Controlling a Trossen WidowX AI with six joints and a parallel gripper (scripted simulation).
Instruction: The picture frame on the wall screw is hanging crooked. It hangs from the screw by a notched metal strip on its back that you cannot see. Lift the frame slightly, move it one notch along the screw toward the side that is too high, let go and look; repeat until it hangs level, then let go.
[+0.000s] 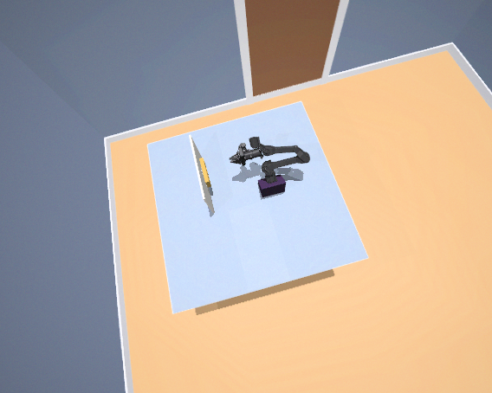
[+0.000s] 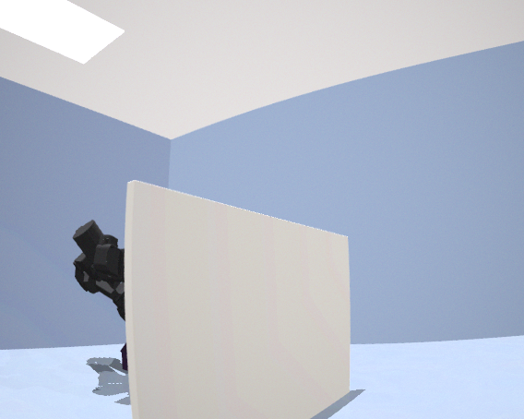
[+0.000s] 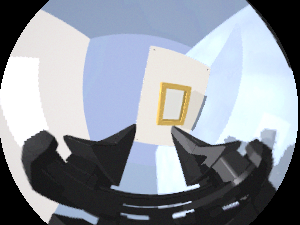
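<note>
Now: the yellow picture frame 19 cm ahead of my gripper tip, 2 cm to the right of it and 9 cm below it. From my gripper tip the other things lie so: panel (20 cm ahead, 2 cm to the right, 10 cm below).
</note>
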